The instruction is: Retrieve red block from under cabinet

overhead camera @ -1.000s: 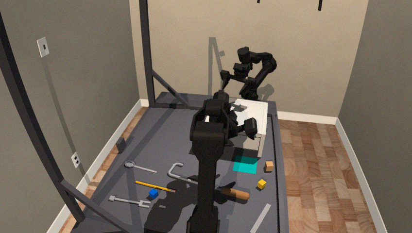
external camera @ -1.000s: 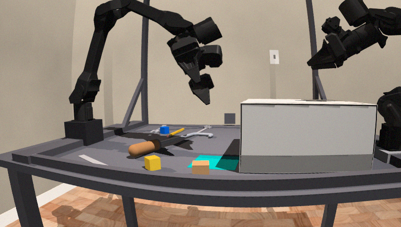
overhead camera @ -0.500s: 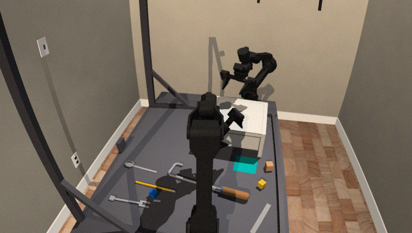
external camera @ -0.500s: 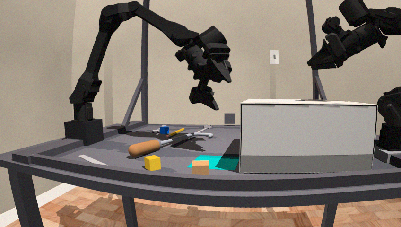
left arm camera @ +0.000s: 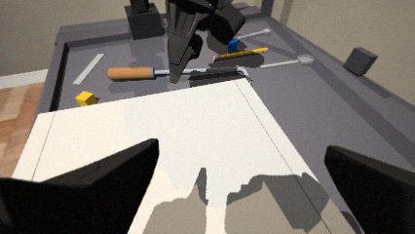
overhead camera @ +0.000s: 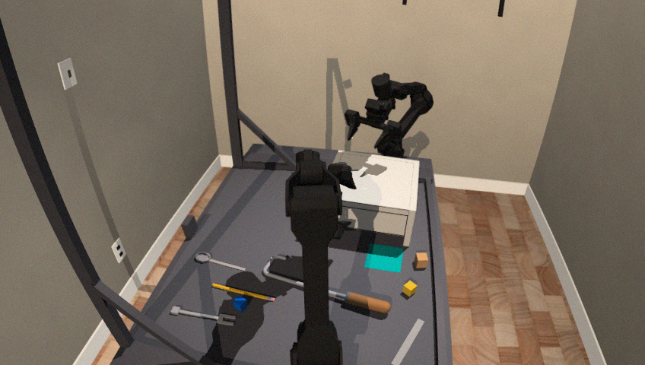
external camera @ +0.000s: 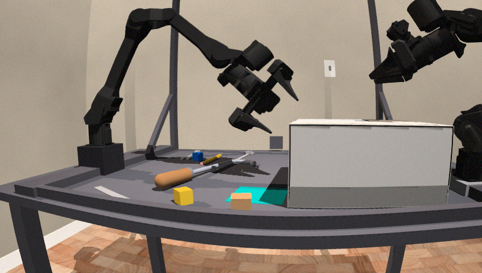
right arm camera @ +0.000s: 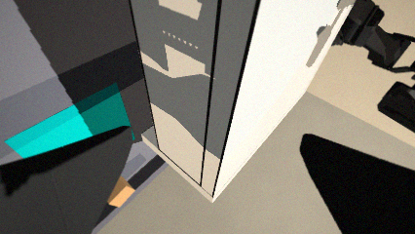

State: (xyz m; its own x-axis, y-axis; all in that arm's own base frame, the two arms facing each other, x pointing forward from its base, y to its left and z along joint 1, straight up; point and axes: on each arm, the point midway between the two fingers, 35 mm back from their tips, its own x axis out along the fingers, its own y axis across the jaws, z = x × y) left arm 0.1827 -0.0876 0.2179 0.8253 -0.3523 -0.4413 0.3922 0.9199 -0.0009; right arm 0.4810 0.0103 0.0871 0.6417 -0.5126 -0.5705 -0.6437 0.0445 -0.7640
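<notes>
Now: the orange-handled tool 15 cm below my right hand, 14 cm to the right of it and 1 cm behind it. Also, from my right hand: red block: 18 cm to the left, 15 cm below, 6 cm ahead; then white cabinet: 19 cm to the left, 9 cm below, 4 cm ahead; then teal square: 16 cm below, 12 cm ahead, 1 cm to the right.
</notes>
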